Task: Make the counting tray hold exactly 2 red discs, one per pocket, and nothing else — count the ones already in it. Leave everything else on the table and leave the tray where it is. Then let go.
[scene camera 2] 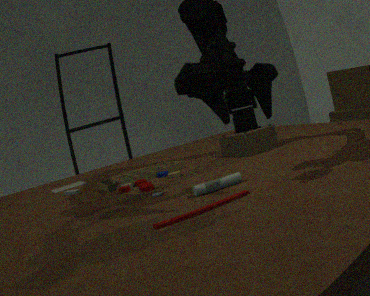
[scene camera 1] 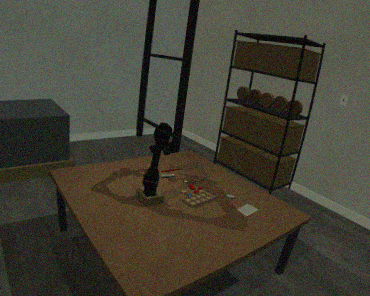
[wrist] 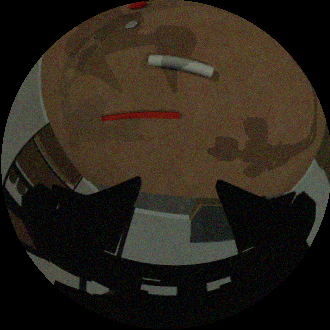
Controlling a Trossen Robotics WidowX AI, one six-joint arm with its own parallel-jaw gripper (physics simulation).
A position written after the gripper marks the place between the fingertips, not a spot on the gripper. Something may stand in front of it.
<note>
The gripper (scene camera 2: 250,120) is open, with nothing in its grasp. Also in view: a white cylinder (wrist: 194,66).
The gripper is seen too in the wrist view (wrist: 179,182).
</note>
